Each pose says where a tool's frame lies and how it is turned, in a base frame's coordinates. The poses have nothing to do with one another.
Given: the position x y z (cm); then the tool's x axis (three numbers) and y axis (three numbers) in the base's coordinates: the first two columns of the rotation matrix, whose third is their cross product.
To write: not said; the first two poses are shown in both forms.
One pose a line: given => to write
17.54, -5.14, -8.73, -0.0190, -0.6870, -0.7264, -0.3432, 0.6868, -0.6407 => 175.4, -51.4, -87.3, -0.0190, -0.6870, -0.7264, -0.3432, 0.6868, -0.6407
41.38, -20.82, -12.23, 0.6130, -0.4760, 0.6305, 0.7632, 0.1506, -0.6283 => 413.8, -208.2, -122.3, 0.6130, -0.4760, 0.6305, 0.7632, 0.1506, -0.6283
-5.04, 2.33, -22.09, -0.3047, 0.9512, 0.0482, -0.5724, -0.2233, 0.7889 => -50.4, 23.3, -220.9, -0.3047, 0.9512, 0.0482, -0.5724, -0.2233, 0.7889
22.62, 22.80, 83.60, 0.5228, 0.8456, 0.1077, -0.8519, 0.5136, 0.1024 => 226.2, 228.0, 836.0, 0.5228, 0.8456, 0.1077, -0.8519, 0.5136, 0.1024
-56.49, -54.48, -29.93, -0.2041, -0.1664, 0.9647, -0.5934, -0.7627, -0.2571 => -564.9, -544.8, -299.3, -0.2041, -0.1664, 0.9647, -0.5934, -0.7627, -0.2571
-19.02, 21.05, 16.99, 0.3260, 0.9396, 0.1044, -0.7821, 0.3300, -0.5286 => -190.2, 210.5, 169.9, 0.3260, 0.9396, 0.1044, -0.7821, 0.3300, -0.5286
